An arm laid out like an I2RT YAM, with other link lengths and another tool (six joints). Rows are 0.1 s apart.
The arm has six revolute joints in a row. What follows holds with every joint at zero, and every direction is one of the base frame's.
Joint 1 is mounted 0.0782 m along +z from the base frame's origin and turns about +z.
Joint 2 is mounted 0.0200 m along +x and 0.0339 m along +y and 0.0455 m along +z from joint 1 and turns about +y.
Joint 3 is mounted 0.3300 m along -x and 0.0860 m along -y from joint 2 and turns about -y.
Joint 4 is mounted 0.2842 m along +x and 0.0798 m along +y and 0.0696 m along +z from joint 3 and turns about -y.
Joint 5 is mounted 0.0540 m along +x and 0.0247 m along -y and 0.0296 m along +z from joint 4 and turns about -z.
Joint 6 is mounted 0.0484 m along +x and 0.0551 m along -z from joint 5 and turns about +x.
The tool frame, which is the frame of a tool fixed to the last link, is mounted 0.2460 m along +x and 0.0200 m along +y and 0.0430 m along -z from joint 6; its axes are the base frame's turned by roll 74.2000, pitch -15.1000 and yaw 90.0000 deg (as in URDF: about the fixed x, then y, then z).
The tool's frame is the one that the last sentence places.
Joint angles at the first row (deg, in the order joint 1, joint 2, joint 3, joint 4, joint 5, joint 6):
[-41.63, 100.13, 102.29, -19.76, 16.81, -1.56]
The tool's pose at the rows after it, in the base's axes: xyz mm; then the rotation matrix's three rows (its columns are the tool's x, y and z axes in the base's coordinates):
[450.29 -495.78 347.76], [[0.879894 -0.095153 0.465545], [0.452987 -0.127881 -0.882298], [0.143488 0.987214 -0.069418]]
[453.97 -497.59 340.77], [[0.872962 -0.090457 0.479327], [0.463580 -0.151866 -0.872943], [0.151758 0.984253 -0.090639]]
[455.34 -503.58 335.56], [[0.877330 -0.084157 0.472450], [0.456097 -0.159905 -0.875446], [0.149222 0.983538 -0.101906]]
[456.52 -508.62 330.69], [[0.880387 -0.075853 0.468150], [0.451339 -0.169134 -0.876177], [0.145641 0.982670 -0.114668]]
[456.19 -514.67 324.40], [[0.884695 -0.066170 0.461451], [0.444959 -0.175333 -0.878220], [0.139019 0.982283 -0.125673]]
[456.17 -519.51 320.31], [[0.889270 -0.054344 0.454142], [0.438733 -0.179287 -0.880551], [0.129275 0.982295 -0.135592]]
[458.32 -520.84 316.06], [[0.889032 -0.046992 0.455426], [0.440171 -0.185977 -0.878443], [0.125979 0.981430 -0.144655]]
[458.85 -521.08 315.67], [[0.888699 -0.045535 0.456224], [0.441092 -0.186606 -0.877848], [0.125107 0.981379 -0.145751]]
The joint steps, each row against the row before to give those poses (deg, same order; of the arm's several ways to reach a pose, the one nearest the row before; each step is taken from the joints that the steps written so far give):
[-0.98, 2.22, 3.30, -3.94, -0.65, 1.15]
[-0.69, 1.14, 1.26, -1.17, -1.80, 0.23]
[-0.25, 1.39, 1.44, -0.74, 0.12, 0.13]
[-0.27, 1.35, 1.58, -0.99, -0.07, 0.02]
[-0.34, 1.18, 0.99, -0.50, 0.07, -0.14]
[-0.13, 1.20, 1.46, -0.92, 0.36, -0.23]
[-0.01, 0.79, 0.78, -0.53, -0.14, -0.07]
[0.00, 0.15, 0.20, -0.11, -0.05, -0.06]

